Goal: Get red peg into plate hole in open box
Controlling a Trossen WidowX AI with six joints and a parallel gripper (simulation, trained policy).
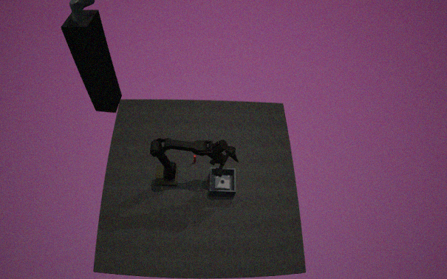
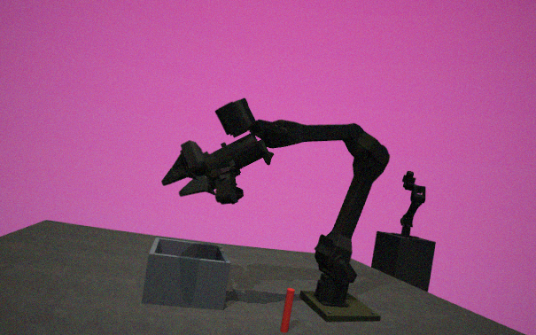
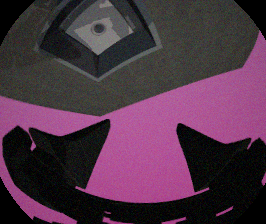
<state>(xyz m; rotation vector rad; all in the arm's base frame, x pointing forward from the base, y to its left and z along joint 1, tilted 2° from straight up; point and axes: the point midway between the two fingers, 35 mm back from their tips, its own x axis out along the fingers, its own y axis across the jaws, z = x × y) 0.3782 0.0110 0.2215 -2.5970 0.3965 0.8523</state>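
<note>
Now: gripper tip 250 mm past the red peg, 120 mm to the right of it and 180 mm above it. The rest, counted from my gripper tip: grey box 60 mm behind, 20 mm to the right, 200 mm below; then plate 60 mm behind, 20 mm to the right, 180 mm below.
</note>
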